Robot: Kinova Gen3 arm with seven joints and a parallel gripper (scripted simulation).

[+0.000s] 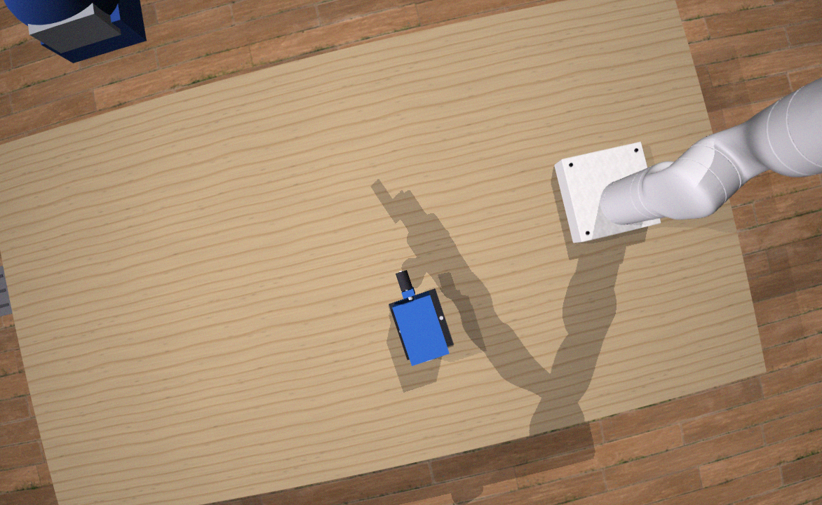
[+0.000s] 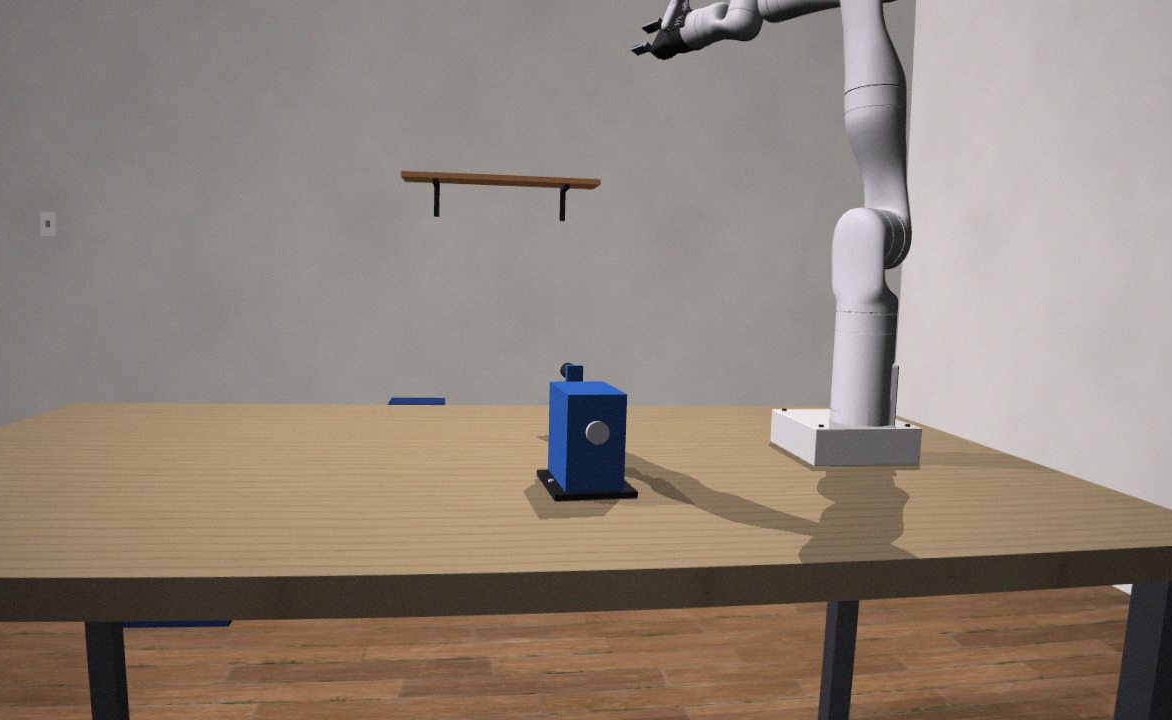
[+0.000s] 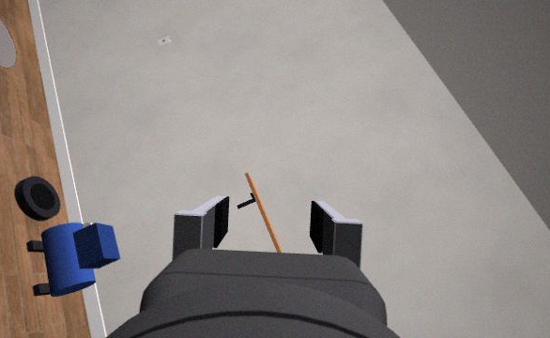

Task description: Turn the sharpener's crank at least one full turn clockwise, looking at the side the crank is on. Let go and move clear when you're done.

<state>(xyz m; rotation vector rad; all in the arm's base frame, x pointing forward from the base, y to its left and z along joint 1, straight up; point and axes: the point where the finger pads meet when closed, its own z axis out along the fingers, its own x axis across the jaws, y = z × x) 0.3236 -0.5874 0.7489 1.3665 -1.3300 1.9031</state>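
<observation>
The black handle lies 710 mm to the left of my hand, 670 mm below it and 130 mm ahead of it. The rest, counted from my hand: crank 710 mm to the left, 670 mm below, 130 mm ahead.
</observation>
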